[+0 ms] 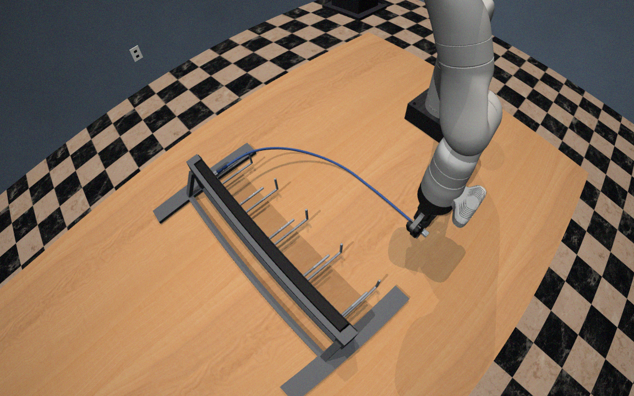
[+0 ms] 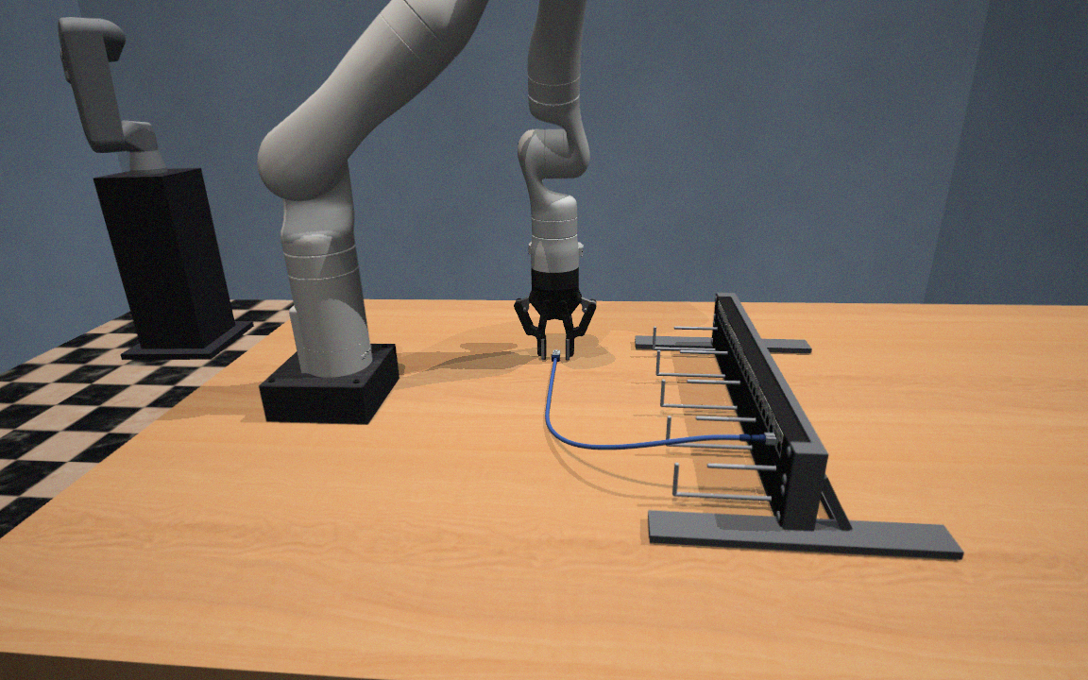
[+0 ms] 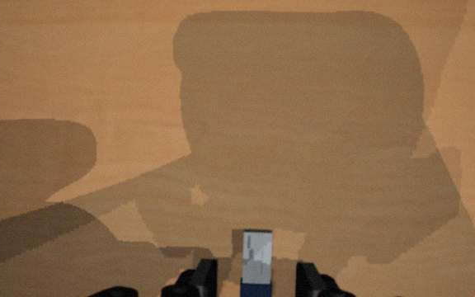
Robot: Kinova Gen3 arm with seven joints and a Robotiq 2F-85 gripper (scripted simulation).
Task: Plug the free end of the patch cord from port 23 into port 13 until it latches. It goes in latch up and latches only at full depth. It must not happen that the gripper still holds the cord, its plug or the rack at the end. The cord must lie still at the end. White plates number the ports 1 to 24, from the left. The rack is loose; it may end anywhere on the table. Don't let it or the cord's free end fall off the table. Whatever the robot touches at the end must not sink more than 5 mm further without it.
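The plug is 1 cm to the left of my hand and 1 cm below it.
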